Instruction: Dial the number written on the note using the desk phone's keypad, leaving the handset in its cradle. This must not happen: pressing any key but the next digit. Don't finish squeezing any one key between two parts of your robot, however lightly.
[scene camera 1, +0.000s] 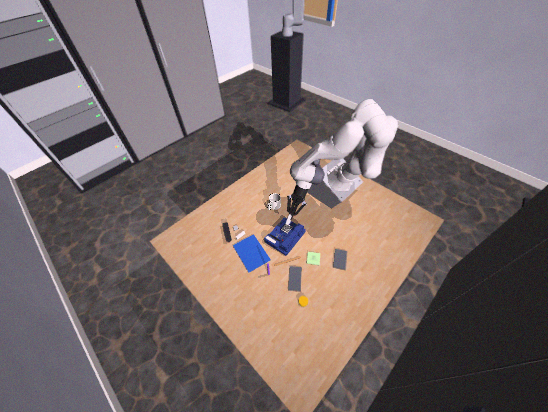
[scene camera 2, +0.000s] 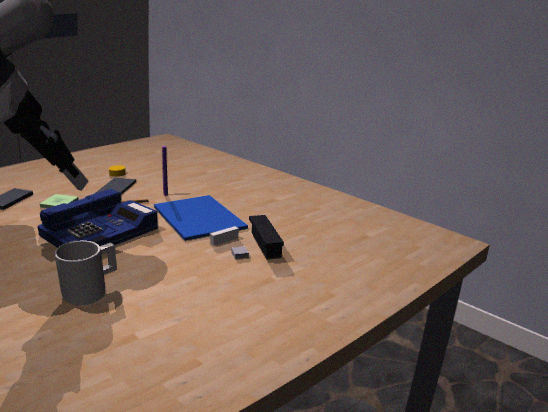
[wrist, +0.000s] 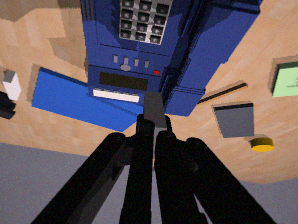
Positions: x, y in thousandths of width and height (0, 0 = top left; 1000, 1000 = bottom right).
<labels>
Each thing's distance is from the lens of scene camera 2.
my gripper (scene camera 2: 152, 450): 1.11 m
blue folder (scene camera 2: 351, 530): 1.19 m
</labels>
